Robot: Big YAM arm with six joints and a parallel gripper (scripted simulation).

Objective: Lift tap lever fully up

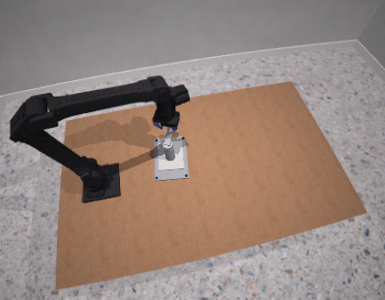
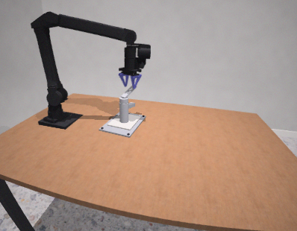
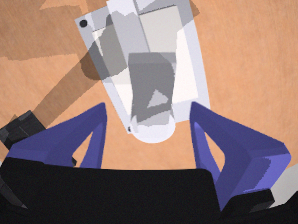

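Right now the lever is 30 mm below my hand and 10 mm to the right of it. Also, from my hand: tap 90 mm below, 30 mm to the right, 10 mm behind.
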